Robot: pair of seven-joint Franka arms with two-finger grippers.
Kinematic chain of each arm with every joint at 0, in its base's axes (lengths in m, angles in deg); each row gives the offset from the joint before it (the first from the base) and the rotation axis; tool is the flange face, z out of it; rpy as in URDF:
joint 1: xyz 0 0 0.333 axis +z
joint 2: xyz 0 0 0 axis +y
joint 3: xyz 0 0 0.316 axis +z
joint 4: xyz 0.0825 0 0 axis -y
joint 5: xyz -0.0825 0 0.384 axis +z
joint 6: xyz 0 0 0 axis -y
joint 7: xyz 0.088 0 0 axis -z
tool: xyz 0 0 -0.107 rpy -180 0 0
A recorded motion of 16 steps. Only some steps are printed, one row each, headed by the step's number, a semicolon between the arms.
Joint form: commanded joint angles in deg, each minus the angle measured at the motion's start. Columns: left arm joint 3, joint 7, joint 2, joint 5, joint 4, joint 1, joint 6; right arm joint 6, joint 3, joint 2, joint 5, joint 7, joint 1, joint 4.
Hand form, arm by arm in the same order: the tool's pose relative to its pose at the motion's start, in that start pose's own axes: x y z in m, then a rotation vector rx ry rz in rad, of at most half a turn. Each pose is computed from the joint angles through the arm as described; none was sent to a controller.
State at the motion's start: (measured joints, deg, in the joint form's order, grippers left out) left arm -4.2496 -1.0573 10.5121 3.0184 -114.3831 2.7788 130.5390; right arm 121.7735 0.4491 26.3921 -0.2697 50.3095 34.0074 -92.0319
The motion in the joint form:
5: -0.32 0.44 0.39 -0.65 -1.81 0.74 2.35; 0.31 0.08 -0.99 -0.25 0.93 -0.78 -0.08
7: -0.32 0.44 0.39 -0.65 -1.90 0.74 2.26; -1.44 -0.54 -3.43 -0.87 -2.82 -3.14 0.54
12: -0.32 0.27 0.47 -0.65 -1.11 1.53 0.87; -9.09 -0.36 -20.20 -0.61 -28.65 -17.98 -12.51
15: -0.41 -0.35 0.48 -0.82 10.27 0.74 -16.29; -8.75 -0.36 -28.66 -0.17 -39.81 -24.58 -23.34
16: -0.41 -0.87 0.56 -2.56 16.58 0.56 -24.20; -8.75 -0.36 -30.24 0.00 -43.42 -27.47 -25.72
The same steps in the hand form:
5: -0.0053 -0.0034 0.0141 -0.0105 0.0025 -0.0062; 0.0068 0.0054 -0.0117 0.0139 0.0167 0.0263
7: -0.0060 -0.0033 0.0149 -0.0105 -0.0007 -0.0061; 0.0317 0.0302 -0.0432 0.0179 0.0456 0.0064
12: -0.0047 -0.0119 0.0122 -0.0089 -0.0129 -0.0231; 0.0716 0.2073 -0.1148 -0.0382 -0.0051 -0.1848
15: 0.0163 -0.0072 -0.0507 -0.0072 -0.1138 -0.0264; 0.0564 0.2898 -0.1136 -0.0466 -0.0426 -0.2612
16: 0.0247 -0.0054 -0.0894 -0.0332 -0.1436 -0.0466; 0.0567 0.3192 -0.1101 -0.0473 -0.0575 -0.2723

